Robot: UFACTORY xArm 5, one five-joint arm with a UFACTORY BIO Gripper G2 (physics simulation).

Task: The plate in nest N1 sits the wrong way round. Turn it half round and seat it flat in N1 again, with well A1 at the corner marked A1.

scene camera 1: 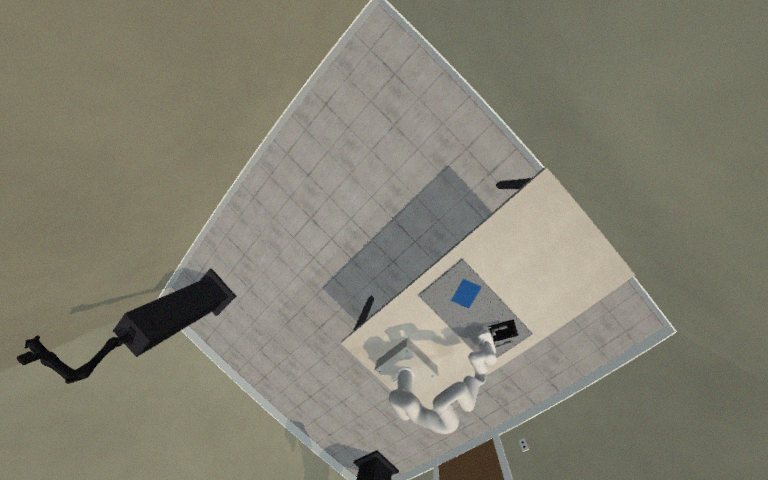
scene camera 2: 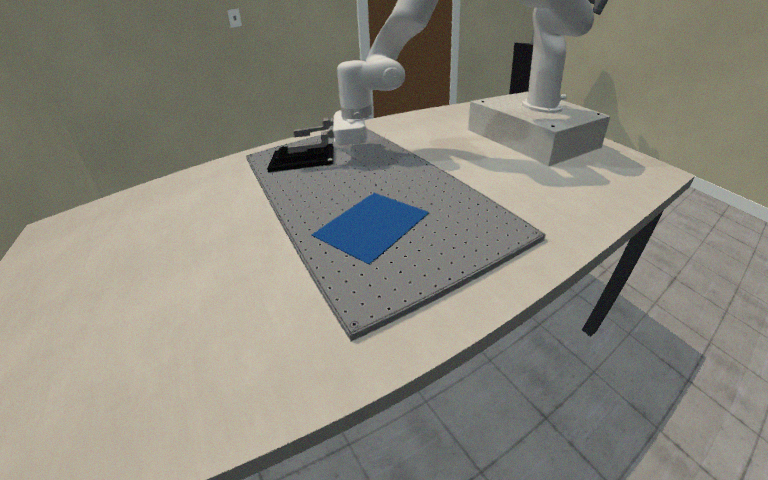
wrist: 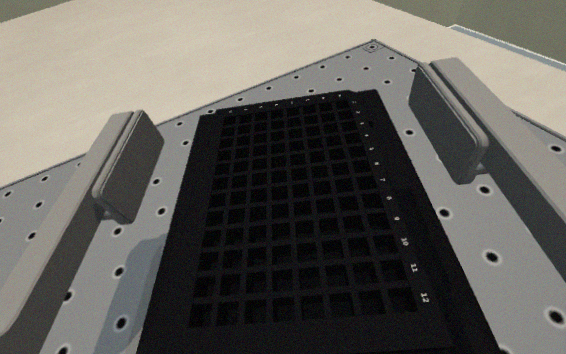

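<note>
The black plate (wrist: 300, 175) lies in the black nest N1 (wrist: 467, 320) (scene camera 2: 272, 167) (scene camera 1: 512, 323). In the wrist view its column numbers run down the right side, 1 at the far end and 12 at the near end. Small row letters run along the far edge, too blurred to read. The nest's own A1 mark cannot be made out. My gripper (wrist: 288, 145) (scene camera 2: 301, 139) is partly open and empty. Its fingers stand on either side of the plate, with a gap at each side in the wrist view. Whether the plate sits fully flat is hard to tell.
The nest stands on a grey perforated board (scene camera 1: 447, 283) (scene camera 2: 487, 226) (wrist: 492, 220). A flat blue rectangle (scene camera 1: 466, 293) (scene camera 2: 370, 227) lies on the board. The arm's grey base box (scene camera 2: 509, 130) stands on the table (scene camera 2: 169, 283) beside the board.
</note>
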